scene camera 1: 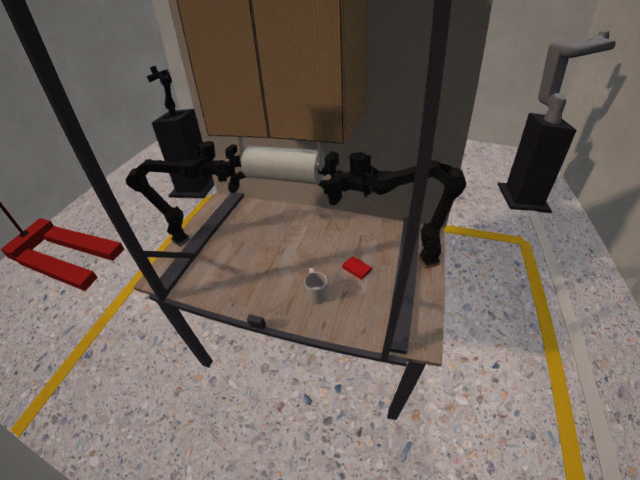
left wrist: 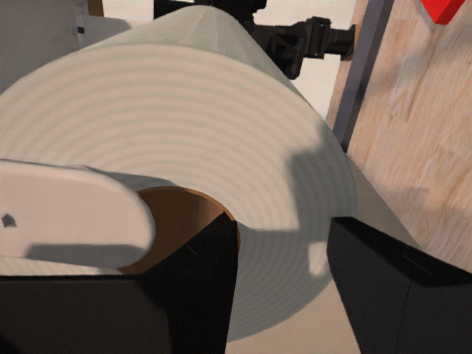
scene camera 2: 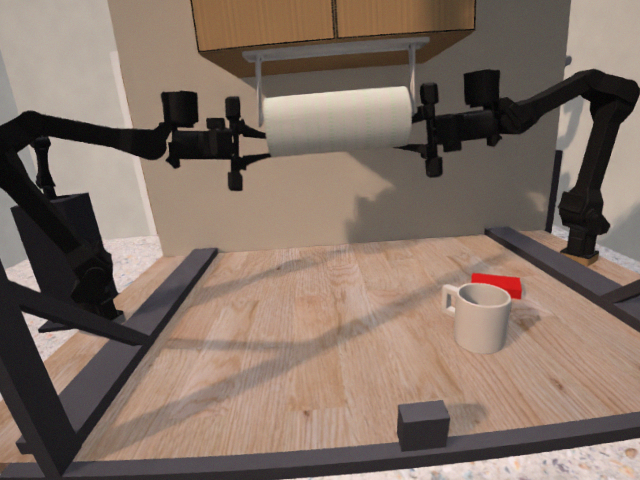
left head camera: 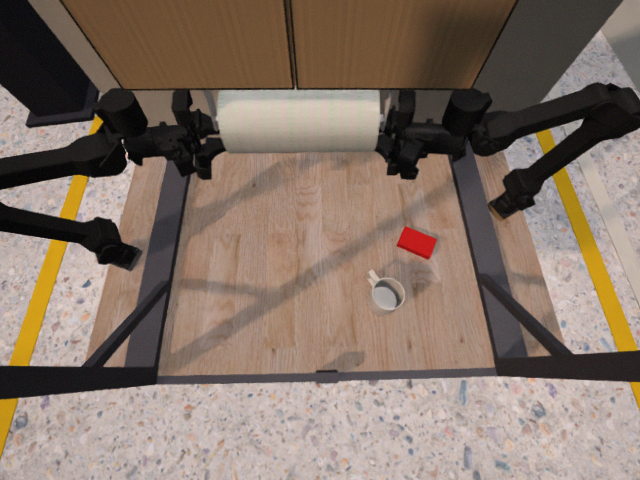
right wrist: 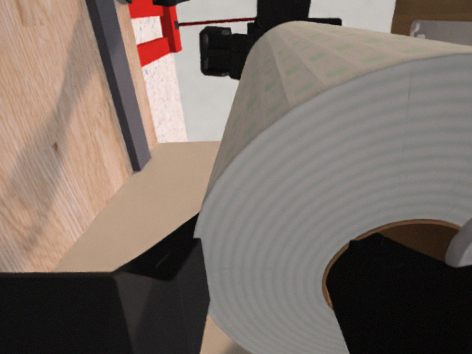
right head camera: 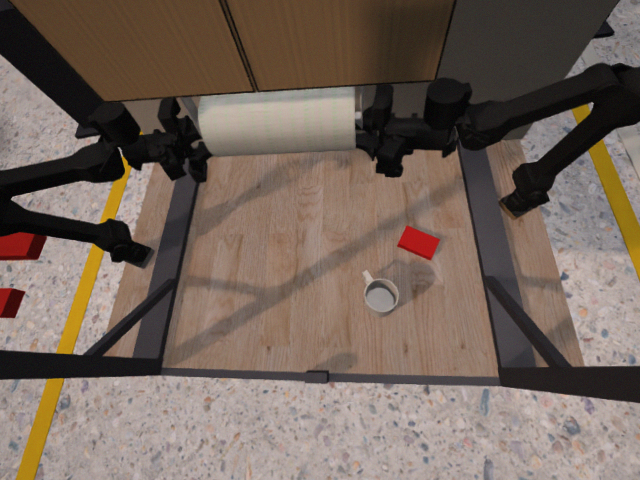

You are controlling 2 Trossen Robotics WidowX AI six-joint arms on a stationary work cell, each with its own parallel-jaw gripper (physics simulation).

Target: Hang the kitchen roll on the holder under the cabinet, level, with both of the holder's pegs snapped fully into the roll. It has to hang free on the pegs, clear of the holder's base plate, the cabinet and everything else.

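Frame: origin at the left arm's base, x ahead, y left, z up, level; millimetres.
Where they show: left gripper, fingertip midpoint: [left wrist: 280,221] [scene camera 2: 276,146]; right gripper, fingertip midpoint: [scene camera 2: 389,137] [right wrist: 263,216]; left arm's base at its link origin: [scene camera 1: 179,237] [left head camera: 123,255] [right head camera: 137,254]; right arm's base at its link origin: [scene camera 1: 429,258] [left wrist: 348,43] [scene camera 2: 579,252] [left head camera: 504,206] [right head camera: 517,203].
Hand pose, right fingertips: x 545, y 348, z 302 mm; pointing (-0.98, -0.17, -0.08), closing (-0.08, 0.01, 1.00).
Observation:
Each offset is from my right fingertips to the top centre of the thing. "pt": to the spot under its first point.
The white kitchen roll {100 mm up, 106 mm back, 37 mm right} [left head camera: 298,124] [right head camera: 279,124] [scene camera 1: 280,165] [scene camera 2: 338,121] [left wrist: 200,90] [right wrist: 280,200] is held in the air below the cabinet, roughly parallel to the holder's base plate {pt 174 mm up, 94 mm back, 44 mm right} [scene camera 2: 336,50]. My left gripper [left wrist: 280,221] and my right gripper [right wrist: 263,216] are each shut on the wall of one roll end, one finger in the core, one outside. The holder's left arm [scene camera 2: 259,87] [left wrist: 75,215] overlaps the core opening in the left wrist view. Its right arm [scene camera 2: 412,72] [right wrist: 462,247] shows at the core's edge in the right wrist view. Both pegs are hidden.
The wooden cabinet [left head camera: 180,41] [right head camera: 155,46] [scene camera 1: 305,67] [scene camera 2: 263,20] is above and behind the roll. A mug {235 mm down, 160 mm ahead, 225 mm right} [left head camera: 386,295] [right head camera: 381,296] [scene camera 1: 315,287] [scene camera 2: 481,320] and a red block {301 mm down, 225 mm ahead, 45 mm right} [left head camera: 416,242] [right head camera: 418,242] [scene camera 1: 356,267] [scene camera 2: 496,283] are on the table below.

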